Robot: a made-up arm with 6 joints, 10 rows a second.
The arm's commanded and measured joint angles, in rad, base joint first. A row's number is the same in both.
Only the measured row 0 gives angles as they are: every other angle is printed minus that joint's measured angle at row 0.
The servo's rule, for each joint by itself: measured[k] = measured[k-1] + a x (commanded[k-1-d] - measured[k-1]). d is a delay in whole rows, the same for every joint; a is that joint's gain. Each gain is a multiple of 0.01, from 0.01 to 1. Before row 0 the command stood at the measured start. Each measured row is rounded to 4 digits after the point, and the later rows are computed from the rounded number. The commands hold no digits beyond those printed.
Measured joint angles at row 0:
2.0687 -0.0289 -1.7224 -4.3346 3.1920 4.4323
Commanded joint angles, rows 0 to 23:
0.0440 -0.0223 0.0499 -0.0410 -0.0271 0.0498
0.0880 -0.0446 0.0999 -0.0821 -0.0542 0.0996
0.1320 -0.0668 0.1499 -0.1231 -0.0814 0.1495
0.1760 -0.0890 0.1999 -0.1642 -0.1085 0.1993
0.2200 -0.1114 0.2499 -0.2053 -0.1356 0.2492
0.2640 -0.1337 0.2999 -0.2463 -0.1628 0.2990
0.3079 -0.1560 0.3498 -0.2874 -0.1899 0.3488
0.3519 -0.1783 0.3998 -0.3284 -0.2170 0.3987
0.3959 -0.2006 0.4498 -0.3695 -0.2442 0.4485
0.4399 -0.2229 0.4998 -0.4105 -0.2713 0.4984
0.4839 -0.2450 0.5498 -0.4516 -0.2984 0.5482
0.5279 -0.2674 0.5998 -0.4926 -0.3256 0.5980
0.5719 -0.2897 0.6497 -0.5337 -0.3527 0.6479
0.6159 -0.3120 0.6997 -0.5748 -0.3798 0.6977
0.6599 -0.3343 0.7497 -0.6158 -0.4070 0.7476
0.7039 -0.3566 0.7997 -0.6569 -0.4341 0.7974
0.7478 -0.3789 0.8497 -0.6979 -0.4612 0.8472
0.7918 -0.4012 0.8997 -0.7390 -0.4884 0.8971
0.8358 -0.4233 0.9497 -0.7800 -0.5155 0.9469
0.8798 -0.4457 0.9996 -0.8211 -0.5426 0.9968
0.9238 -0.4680 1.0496 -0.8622 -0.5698 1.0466
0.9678 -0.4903 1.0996 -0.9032 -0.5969 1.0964
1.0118 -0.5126 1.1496 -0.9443 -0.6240 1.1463
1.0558 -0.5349 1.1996 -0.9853 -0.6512 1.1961
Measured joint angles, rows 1 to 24:
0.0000 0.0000 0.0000 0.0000 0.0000 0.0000
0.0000 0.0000 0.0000 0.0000 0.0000 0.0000
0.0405 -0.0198 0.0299 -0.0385 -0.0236 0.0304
0.0842 -0.0419 0.0719 -0.0795 -0.0502 0.0726
0.1282 -0.0641 0.1187 -0.1205 -0.0773 0.1195
0.1722 -0.0863 0.1674 -0.1616 -0.1044 0.1682
0.2162 -0.1086 0.2169 -0.2027 -0.1315 0.2176
0.2602 -0.1309 0.2667 -0.2437 -0.1587 0.2673
0.3041 -0.1532 0.3166 -0.2848 -0.1858 0.3170
0.3481 -0.1755 0.3665 -0.3258 -0.2129 0.3668
0.3921 -0.1978 0.4165 -0.3669 -0.2401 0.4166
0.4361 -0.2201 0.4665 -0.4079 -0.2672 0.4665
0.4801 -0.2423 0.5165 -0.4490 -0.2943 0.5163
0.5241 -0.2646 0.5665 -0.4900 -0.3215 0.5661
0.5681 -0.2869 0.6164 -0.5311 -0.3486 0.6160
0.6121 -0.3092 0.6664 -0.5722 -0.3757 0.6658
0.6561 -0.3315 0.7164 -0.6132 -0.4029 0.7157
0.7001 -0.3538 0.7664 -0.6543 -0.4300 0.7655
0.7440 -0.3761 0.8164 -0.6953 -0.4571 0.8153
0.7880 -0.3984 0.8664 -0.7364 -0.4843 0.8652
0.8320 -0.4206 0.9164 -0.7774 -0.5114 0.9150
0.8760 -0.4429 0.9663 -0.8185 -0.5385 0.9649
0.9200 -0.4652 1.0163 -0.8596 -0.5657 1.0147
0.9640 -0.4875 1.0663 -0.9006 -0.5928 1.0645
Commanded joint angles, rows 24 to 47:
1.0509 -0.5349 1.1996 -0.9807 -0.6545 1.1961
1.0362 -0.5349 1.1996 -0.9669 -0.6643 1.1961
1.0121 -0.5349 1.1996 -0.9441 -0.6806 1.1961
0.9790 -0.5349 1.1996 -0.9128 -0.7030 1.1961
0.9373 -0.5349 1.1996 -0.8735 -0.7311 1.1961
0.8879 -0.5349 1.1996 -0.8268 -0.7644 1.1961
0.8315 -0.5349 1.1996 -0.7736 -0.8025 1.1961
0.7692 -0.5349 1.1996 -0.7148 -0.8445 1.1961
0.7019 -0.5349 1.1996 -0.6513 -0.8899 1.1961
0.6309 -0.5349 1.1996 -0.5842 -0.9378 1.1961
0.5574 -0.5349 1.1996 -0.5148 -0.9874 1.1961
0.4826 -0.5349 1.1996 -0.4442 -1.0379 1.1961
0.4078 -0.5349 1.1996 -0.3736 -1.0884 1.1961
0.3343 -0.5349 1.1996 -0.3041 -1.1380 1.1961
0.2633 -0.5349 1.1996 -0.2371 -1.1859 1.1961
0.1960 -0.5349 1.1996 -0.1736 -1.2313 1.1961
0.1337 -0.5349 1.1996 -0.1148 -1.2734 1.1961
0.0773 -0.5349 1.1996 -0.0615 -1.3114 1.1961
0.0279 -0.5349 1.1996 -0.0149 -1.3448 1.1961
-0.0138 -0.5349 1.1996 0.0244 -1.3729 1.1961
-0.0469 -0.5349 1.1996 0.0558 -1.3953 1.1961
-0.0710 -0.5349 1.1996 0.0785 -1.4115 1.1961
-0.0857 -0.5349 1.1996 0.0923 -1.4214 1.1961
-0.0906 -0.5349 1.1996 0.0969 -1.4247 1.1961
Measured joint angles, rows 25 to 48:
1.0080 -0.5098 1.1163 -0.9417 -0.6199 1.1144
1.0520 -0.5321 1.1663 -0.9827 -0.6471 1.1642
1.0510 -0.5346 1.1863 -0.9808 -0.6535 1.1837
1.0374 -0.5349 1.1943 -0.9677 -0.6629 1.1913
1.0141 -0.5349 1.1975 -0.9455 -0.6783 1.1942
0.9818 -0.5349 1.1988 -0.9148 -0.6998 1.1954
0.9409 -0.5349 1.1993 -0.8760 -0.7270 1.1958
0.8921 -0.5349 1.1995 -0.8298 -0.7595 1.1960
0.8363 -0.5349 1.1996 -0.7770 -0.7969 1.1961
0.7746 -0.5349 1.1996 -0.7185 -0.8383 1.1961
0.7077 -0.5349 1.1996 -0.6553 -0.8832 1.1961
0.6370 -0.5349 1.1996 -0.5885 -0.9307 1.1961
0.5638 -0.5349 1.1996 -0.5192 -0.9800 1.1961
0.4891 -0.5349 1.1996 -0.4487 -1.0304 1.1961
0.4143 -0.5349 1.1996 -0.3781 -1.0809 1.1961
0.3407 -0.5349 1.1996 -0.3085 -1.1306 1.1961
0.2695 -0.5349 1.1996 -0.2414 -1.1787 1.1961
0.2019 -0.5349 1.1996 -0.1777 -1.2245 1.1961
0.1392 -0.5349 1.1996 -0.1186 -1.2670 1.1961
0.0823 -0.5349 1.1996 -0.0649 -1.3056 1.1961
0.0323 -0.5349 1.1996 -0.0179 -1.3397 1.1961
-0.0101 -0.5349 1.1996 0.0219 -1.3686 1.1961
-0.0440 -0.5349 1.1996 0.0538 -1.3918 1.1961
-0.0688 -0.5349 1.1996 0.0770 -1.4089 1.1961

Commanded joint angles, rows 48 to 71:
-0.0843 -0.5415 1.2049 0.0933 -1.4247 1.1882
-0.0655 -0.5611 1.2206 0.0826 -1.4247 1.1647
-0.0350 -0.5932 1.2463 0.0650 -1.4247 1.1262
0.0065 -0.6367 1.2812 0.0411 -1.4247 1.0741
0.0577 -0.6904 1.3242 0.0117 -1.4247 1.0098
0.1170 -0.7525 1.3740 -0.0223 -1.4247 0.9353
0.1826 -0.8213 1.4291 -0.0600 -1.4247 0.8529
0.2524 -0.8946 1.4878 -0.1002 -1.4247 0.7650
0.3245 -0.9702 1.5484 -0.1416 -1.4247 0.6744
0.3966 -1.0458 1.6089 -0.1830 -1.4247 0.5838
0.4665 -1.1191 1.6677 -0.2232 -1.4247 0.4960
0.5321 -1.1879 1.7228 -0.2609 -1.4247 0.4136
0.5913 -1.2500 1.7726 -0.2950 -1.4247 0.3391
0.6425 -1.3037 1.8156 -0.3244 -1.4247 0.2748
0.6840 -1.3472 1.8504 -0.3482 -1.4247 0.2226
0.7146 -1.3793 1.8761 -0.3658 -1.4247 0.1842
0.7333 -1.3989 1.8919 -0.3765 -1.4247 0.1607
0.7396 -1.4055 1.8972 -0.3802 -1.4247 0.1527
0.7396 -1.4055 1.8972 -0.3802 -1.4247 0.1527
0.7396 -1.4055 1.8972 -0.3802 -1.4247 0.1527
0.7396 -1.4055 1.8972 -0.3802 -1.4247 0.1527
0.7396 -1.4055 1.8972 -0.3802 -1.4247 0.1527
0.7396 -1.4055 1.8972 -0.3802 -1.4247 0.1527
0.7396 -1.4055 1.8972 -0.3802 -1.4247 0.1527
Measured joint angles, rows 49 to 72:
-0.0843 -0.5349 1.1996 0.0914 -1.4198 1.1961
-0.0901 -0.5349 1.1996 0.0966 -1.4241 1.1961
-0.0848 -0.5408 1.2028 0.0935 -1.4246 1.1913
-0.0670 -0.5589 1.2135 0.0833 -1.4247 1.1751
-0.0376 -0.5894 1.2332 0.0661 -1.4247 1.1453
0.0030 -0.6315 1.2620 0.0426 -1.4247 1.1019
0.0533 -0.6839 1.2993 0.0136 -1.4247 1.0457
0.1119 -0.7450 1.3441 -0.0201 -1.4247 0.9784
0.1769 -0.8129 1.3951 -0.0576 -1.4247 0.9018
0.2464 -0.8856 1.4507 -0.0976 -1.4247 0.8184
0.3183 -0.9609 1.5093 -0.1390 -1.4247 0.7306
0.3903 -1.0365 1.5691 -0.1804 -1.4247 0.6411
0.4604 -1.1100 1.6283 -0.2206 -1.4247 0.5526
0.5264 -1.1793 1.6850 -0.2585 -1.4247 0.4678
0.5861 -1.2422 1.7376 -0.2928 -1.4247 0.3893
0.6380 -1.2969 1.7844 -0.3225 -1.4247 0.3195
0.6803 -1.3417 1.8240 -0.3467 -1.4247 0.2604
0.7119 -1.3752 1.8553 -0.3647 -1.4247 0.2139
0.7316 -1.3963 1.8773 -0.3758 -1.4247 0.1814
0.7390 -1.4045 1.8892 -0.3799 -1.4247 0.1639
0.7396 -1.4054 1.8940 -0.3802 -1.4247 0.1571
0.7396 -1.4055 1.8959 -0.3802 -1.4247 0.1544
0.7396 -1.4055 1.8967 -0.3802 -1.4247 0.1534
0.7396 -1.4055 1.8970 -0.3802 -1.4247 0.1530

